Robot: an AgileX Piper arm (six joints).
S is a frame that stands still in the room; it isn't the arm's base.
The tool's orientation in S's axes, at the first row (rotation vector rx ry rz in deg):
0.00, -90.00, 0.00
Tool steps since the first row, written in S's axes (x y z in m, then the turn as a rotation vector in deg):
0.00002, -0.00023, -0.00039, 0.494, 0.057, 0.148
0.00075, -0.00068, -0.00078, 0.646, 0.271, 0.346
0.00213, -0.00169, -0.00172, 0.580, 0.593, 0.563
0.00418, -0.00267, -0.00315, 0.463, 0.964, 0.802
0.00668, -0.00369, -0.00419, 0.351, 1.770, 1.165
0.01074, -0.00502, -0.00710, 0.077, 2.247, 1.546
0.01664, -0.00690, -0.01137, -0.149, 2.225, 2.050
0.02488, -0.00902, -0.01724, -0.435, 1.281, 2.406
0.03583, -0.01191, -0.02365, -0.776, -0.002, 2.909
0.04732, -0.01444, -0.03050, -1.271, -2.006, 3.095
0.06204, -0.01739, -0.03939, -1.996, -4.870, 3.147
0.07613, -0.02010, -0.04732, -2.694, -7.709, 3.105
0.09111, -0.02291, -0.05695, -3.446, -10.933, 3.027
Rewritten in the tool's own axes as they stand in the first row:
-0.00039, -0.00023, -0.00002, 0.148, 0.057, -0.494
-0.00078, -0.00068, -0.00075, 0.346, 0.271, -0.646
-0.00172, -0.00169, -0.00213, 0.563, 0.593, -0.580
-0.00315, -0.00267, -0.00418, 0.802, 0.964, -0.463
-0.00419, -0.00369, -0.00668, 1.165, 1.770, -0.351
-0.00710, -0.00502, -0.01074, 1.546, 2.247, -0.077
-0.01137, -0.00690, -0.01664, 2.050, 2.225, 0.149
-0.01724, -0.00902, -0.02488, 2.406, 1.281, 0.435
-0.02365, -0.01191, -0.03583, 2.909, -0.002, 0.776
-0.03050, -0.01444, -0.04732, 3.095, -2.006, 1.271
-0.03939, -0.01739, -0.06204, 3.147, -4.870, 1.996
-0.04732, -0.02010, -0.07613, 3.105, -7.709, 2.694
-0.05695, -0.02291, -0.09111, 3.027, -10.933, 3.446

